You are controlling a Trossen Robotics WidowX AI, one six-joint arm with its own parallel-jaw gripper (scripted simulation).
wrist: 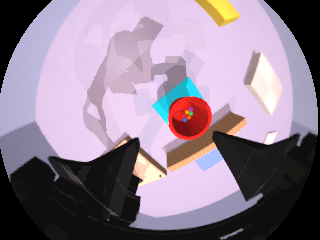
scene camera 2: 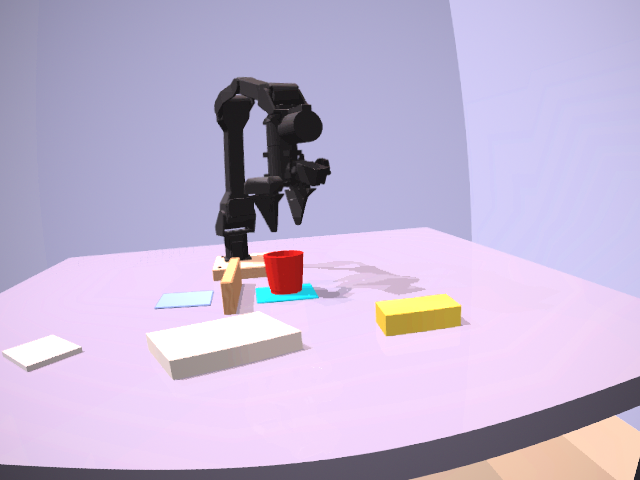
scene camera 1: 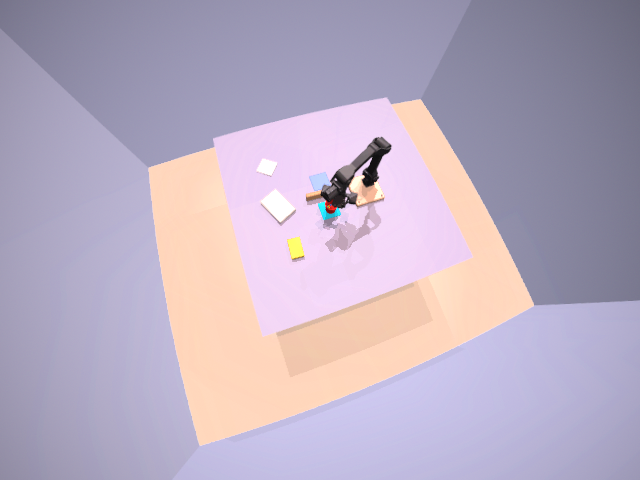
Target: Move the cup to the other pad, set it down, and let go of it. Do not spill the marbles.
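A red cup is here, and so are a yellow block and a thin white slab. As for my gripper, it is open and holds nothing. The wrist view lets me see my gripper too.
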